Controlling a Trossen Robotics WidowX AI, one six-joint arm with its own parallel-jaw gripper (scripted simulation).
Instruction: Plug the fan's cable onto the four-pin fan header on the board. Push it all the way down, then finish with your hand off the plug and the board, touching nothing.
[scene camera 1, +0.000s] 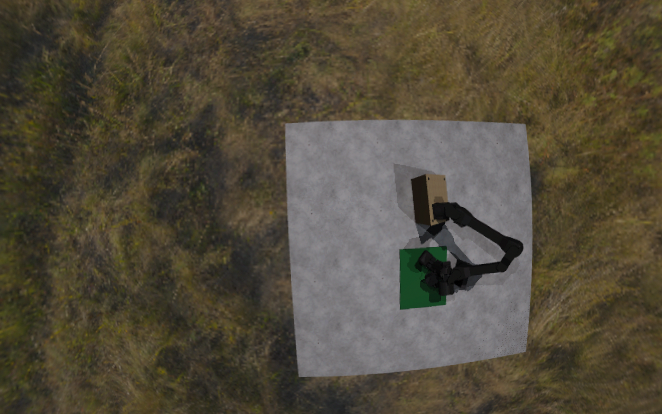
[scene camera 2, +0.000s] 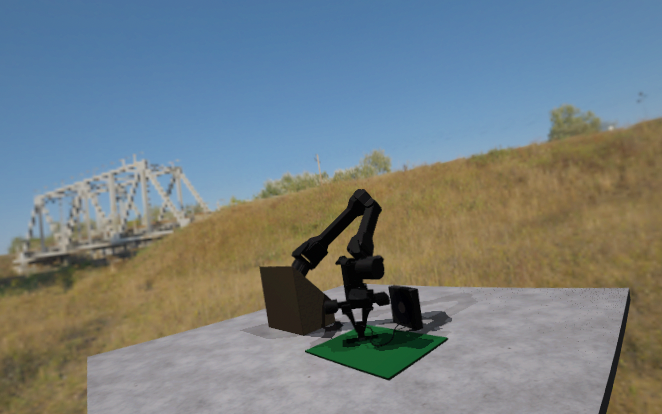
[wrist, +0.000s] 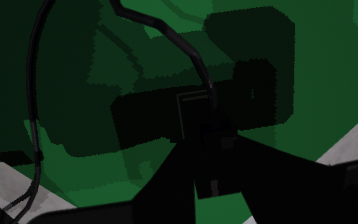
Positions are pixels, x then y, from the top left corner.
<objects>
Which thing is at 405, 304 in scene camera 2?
A black fan.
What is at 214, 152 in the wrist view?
A black fan plug.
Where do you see a green board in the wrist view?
104, 88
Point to my gripper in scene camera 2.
360, 331
</objects>
